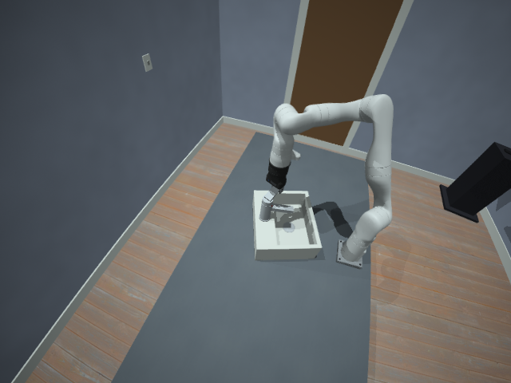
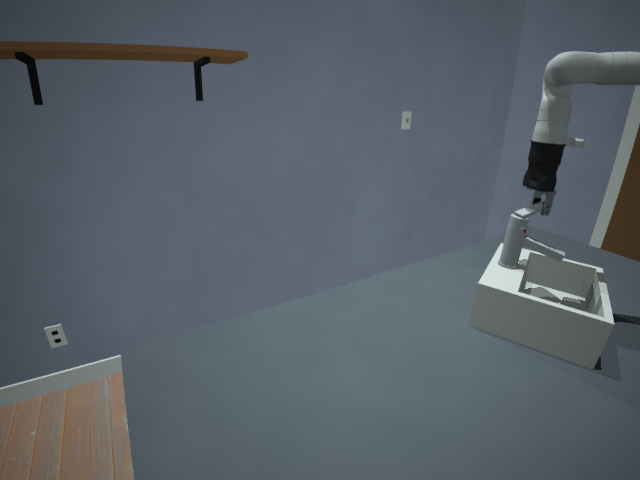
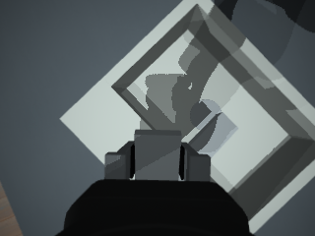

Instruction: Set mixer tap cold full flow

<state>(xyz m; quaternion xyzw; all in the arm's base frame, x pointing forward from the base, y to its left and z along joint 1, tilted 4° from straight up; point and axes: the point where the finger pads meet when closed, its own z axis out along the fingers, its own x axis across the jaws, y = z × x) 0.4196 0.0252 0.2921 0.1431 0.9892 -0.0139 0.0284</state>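
The flat lever lies 2 cm to the left of my hand, 1 cm below it and 1 cm ahead of it. The rest, counted from my hand: white basin: 25 cm below, 9 cm behind; grey mixer tap: 6 cm below, 4 cm to the left.
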